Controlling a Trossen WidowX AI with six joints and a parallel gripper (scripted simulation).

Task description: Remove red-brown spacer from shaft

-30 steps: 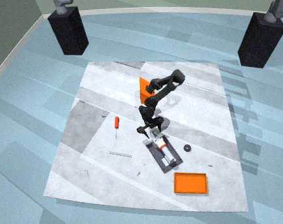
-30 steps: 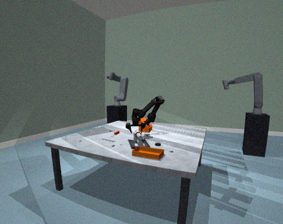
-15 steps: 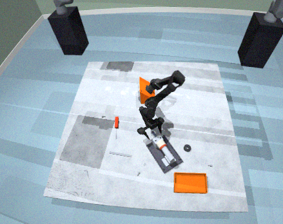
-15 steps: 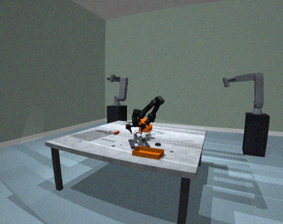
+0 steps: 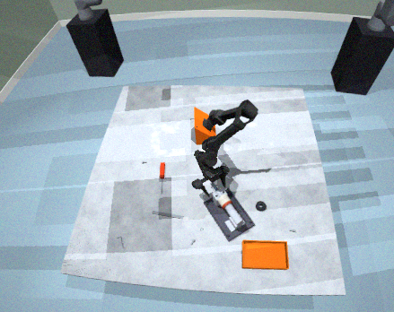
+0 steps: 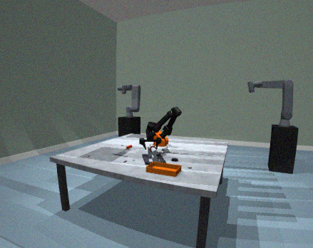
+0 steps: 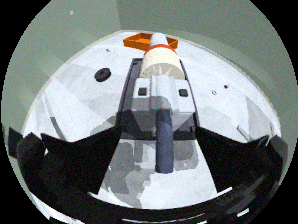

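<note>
The shaft is 4 cm ahead of my gripper tip, 3 cm to the left of it and 3 cm above it. Also, from my gripper tip: orange tray: 27 cm ahead, 25 cm to the left, 4 cm below; red-brown spacer: 7 cm ahead, 6 cm to the left, 3 cm above; black ring: 3 cm ahead, 22 cm to the left, 5 cm below.
</note>
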